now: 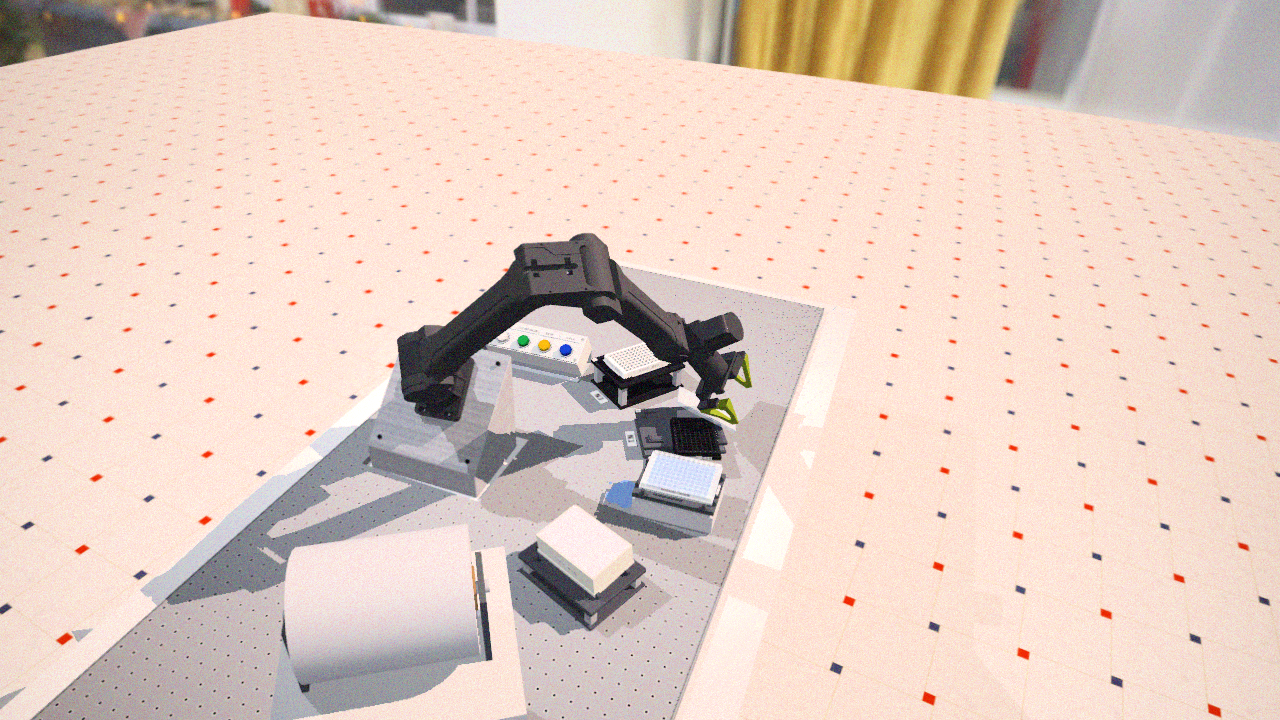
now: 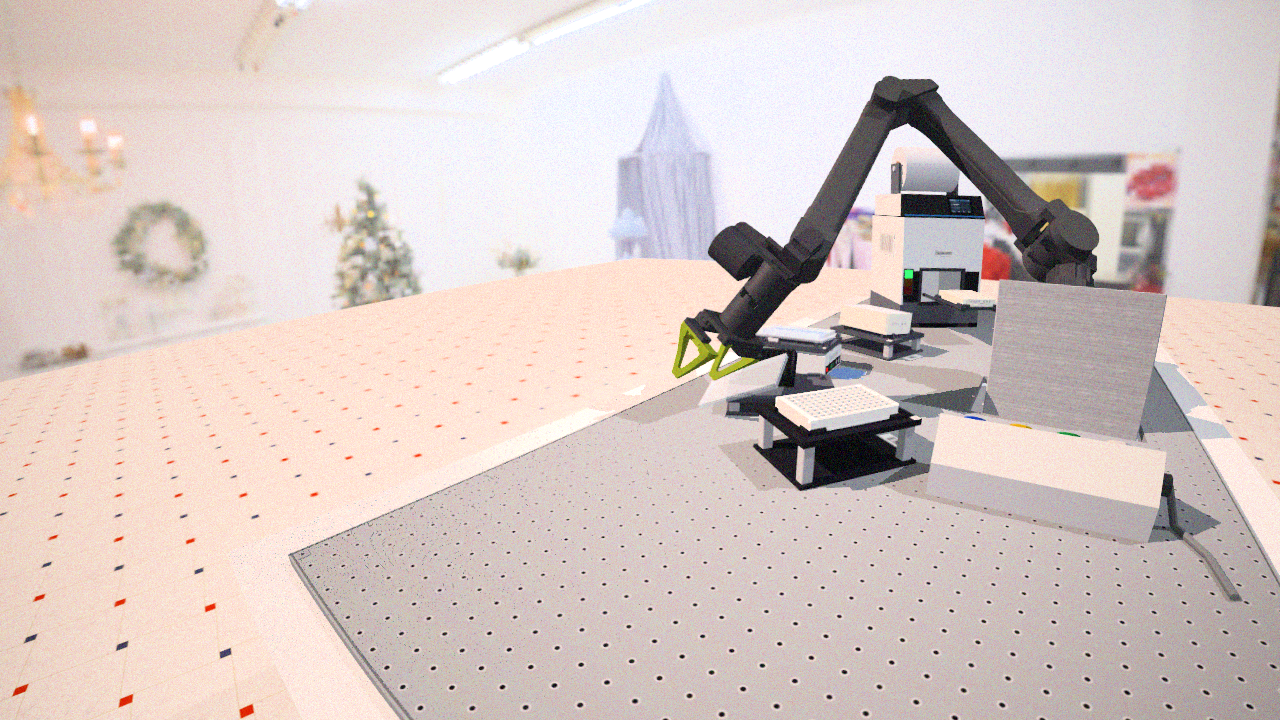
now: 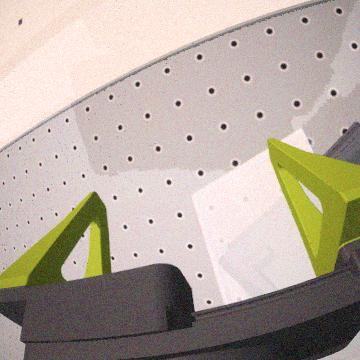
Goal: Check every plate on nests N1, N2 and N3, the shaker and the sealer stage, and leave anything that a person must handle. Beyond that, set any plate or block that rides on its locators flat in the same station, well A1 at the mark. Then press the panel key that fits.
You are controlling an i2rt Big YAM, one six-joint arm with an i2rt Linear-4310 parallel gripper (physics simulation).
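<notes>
My gripper (image 1: 739,402) (image 2: 696,376) (image 3: 181,174) is open and empty, above the bench edge side of the low nest (image 1: 656,431). A translucent white sheet or lid (image 2: 744,381) (image 3: 250,215) slants beside and below the fingers; whether a finger touches it is unclear. A black plate (image 1: 698,437) shows on that nest. A white plate (image 1: 635,360) (image 2: 836,407) sits on the raised black nest. A pale-blue-topped plate (image 1: 682,476) (image 2: 799,334) is on the shaker. A thick white block (image 1: 584,548) (image 2: 875,320) is on another nest. A plate (image 2: 966,297) is at the sealer stage. Exact seating is unclear.
The key panel (image 1: 537,353) (image 2: 1042,474) has white, green, yellow and blue keys and stands beside the arm's grey mount (image 1: 447,447) (image 2: 1074,358). The sealer (image 1: 384,608) (image 2: 930,241) stands at the opposite end of the perforated bench (image 2: 626,573).
</notes>
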